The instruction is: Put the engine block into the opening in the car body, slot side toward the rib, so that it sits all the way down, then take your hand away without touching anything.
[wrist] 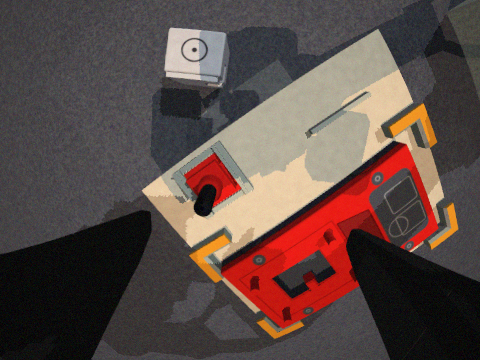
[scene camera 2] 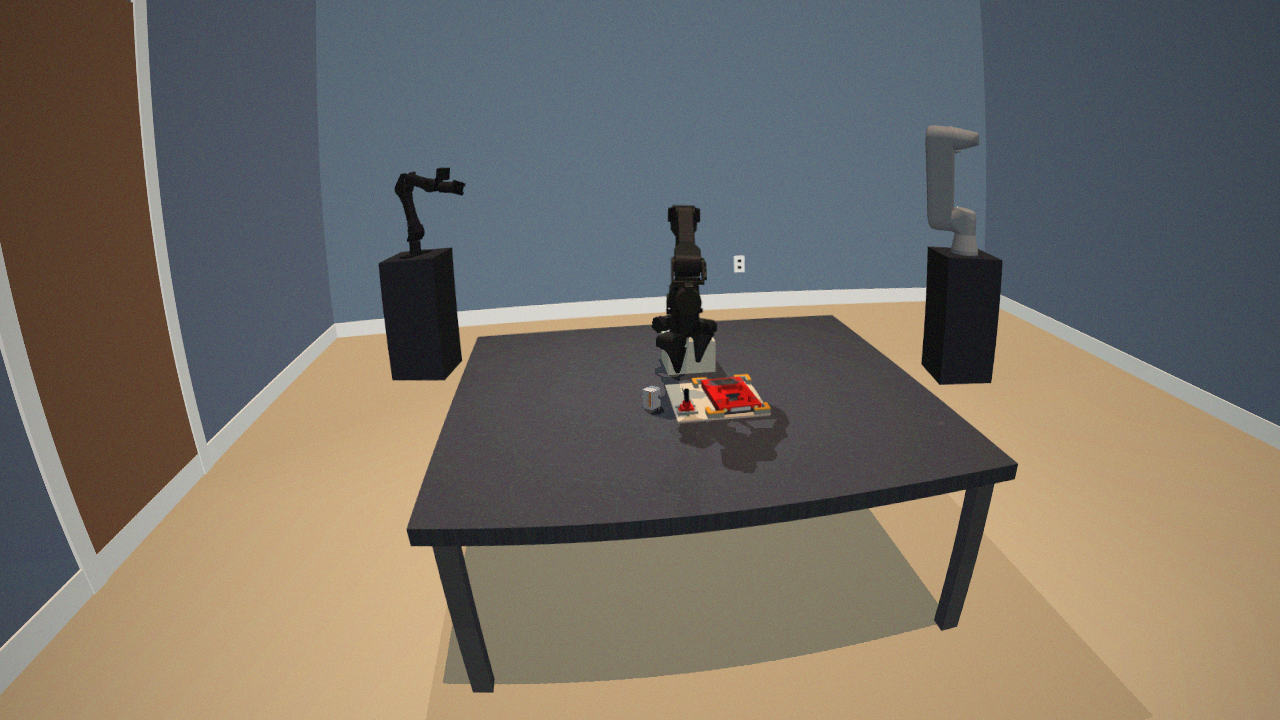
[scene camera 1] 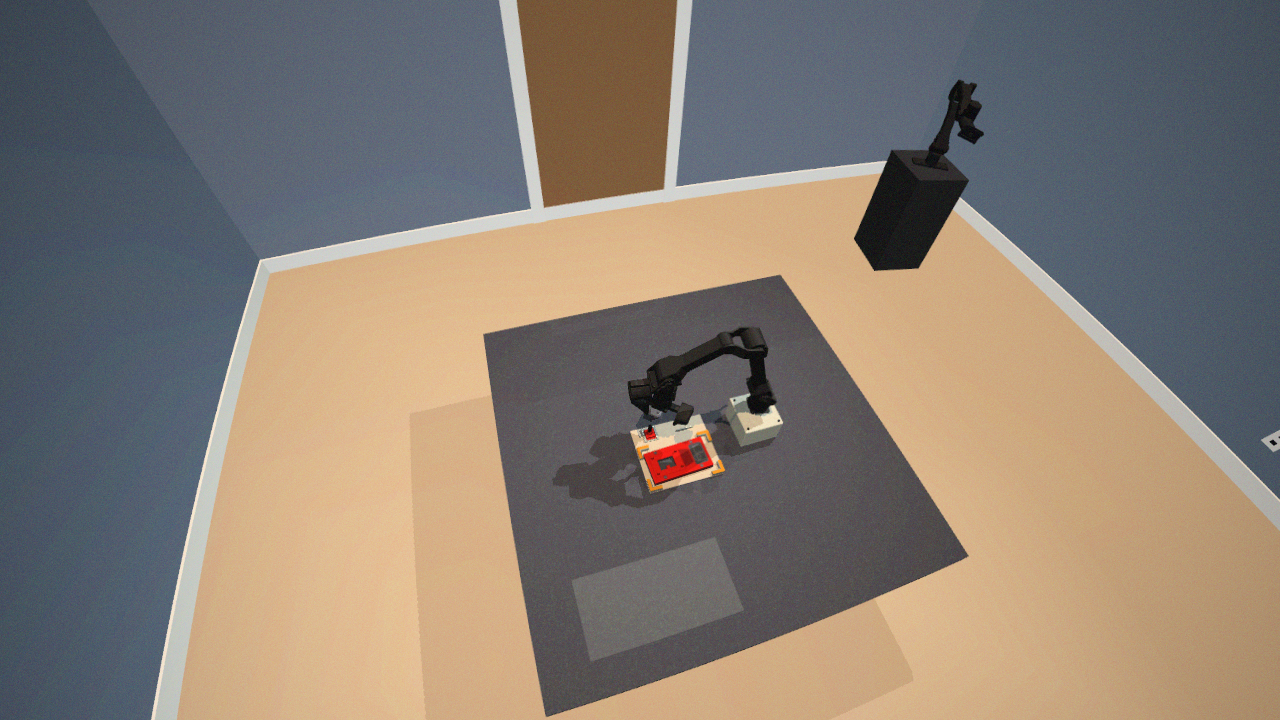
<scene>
My gripper shows in the wrist view, in scene camera 2 [687,367] and in scene camera 1. The same spot on my gripper: [wrist: 66,290] is [scene camera 1: 647,404].
</scene>
